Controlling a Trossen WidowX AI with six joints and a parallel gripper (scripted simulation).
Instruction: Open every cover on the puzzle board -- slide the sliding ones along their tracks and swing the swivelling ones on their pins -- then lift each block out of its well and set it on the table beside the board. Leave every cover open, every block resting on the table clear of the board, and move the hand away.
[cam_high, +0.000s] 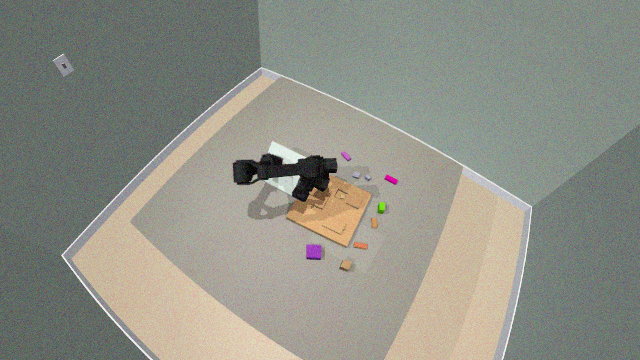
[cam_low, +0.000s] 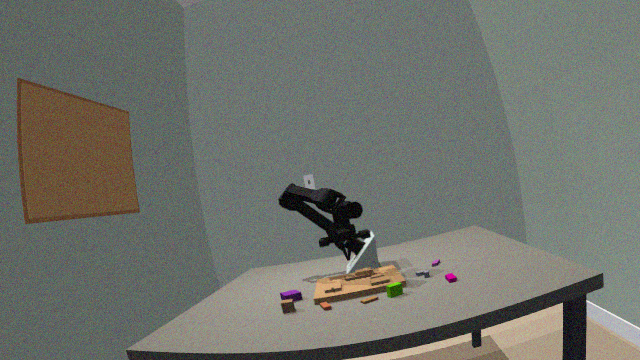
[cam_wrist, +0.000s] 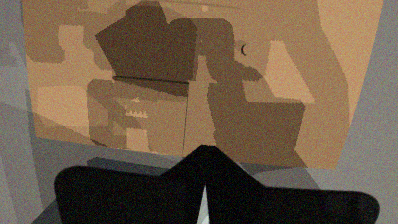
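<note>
Right now the tan puzzle board is 100 mm ahead of my gripper tip, 60 mm below it and 20 mm to the left of it. From my gripper tip the other things lie so: grey block (240 mm to the left, 210 mm ahead, 70 mm below); then orange piece (310 mm ahead, 100 mm to the right, 80 mm below); then violet piece (320 mm to the left, 80 mm below, 70 mm ahead).
</note>
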